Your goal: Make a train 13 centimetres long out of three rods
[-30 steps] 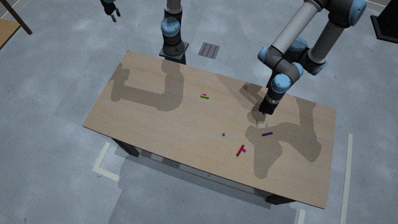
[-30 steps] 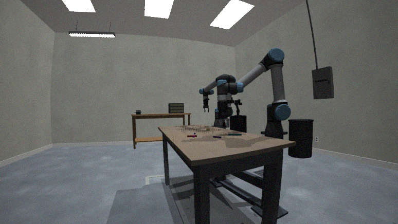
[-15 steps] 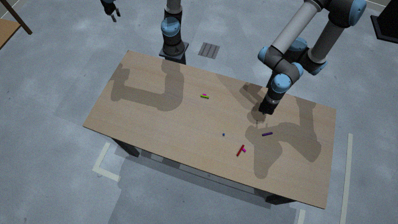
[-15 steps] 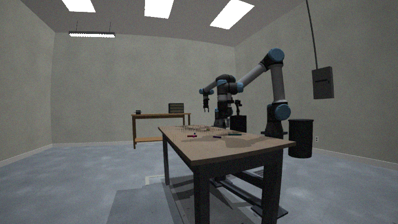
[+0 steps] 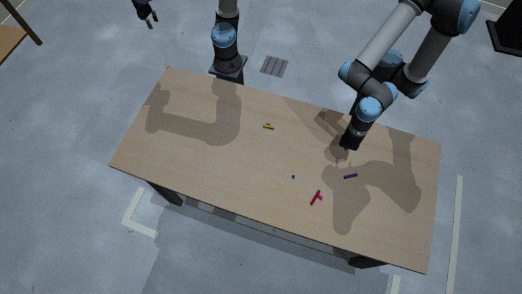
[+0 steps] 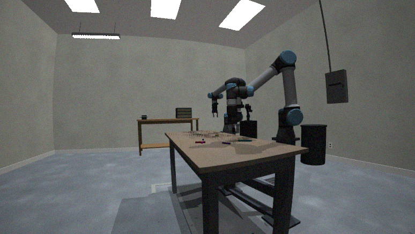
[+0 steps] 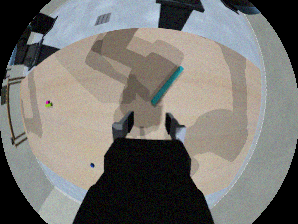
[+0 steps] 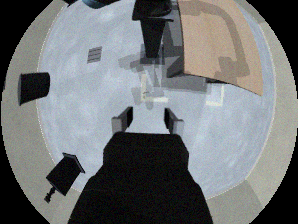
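Now: left hand 160 mm short of the blue rod, 200 mm to the left of it and 70 mm above it. The rest, counted from my left hand: turquoise rod (50 mm behind, 40 mm to the left, 70 mm below); then red rod (230 mm ahead, 100 mm to the right, 70 mm below); then purple rod (110 mm ahead, 40 mm to the left, 70 mm below).
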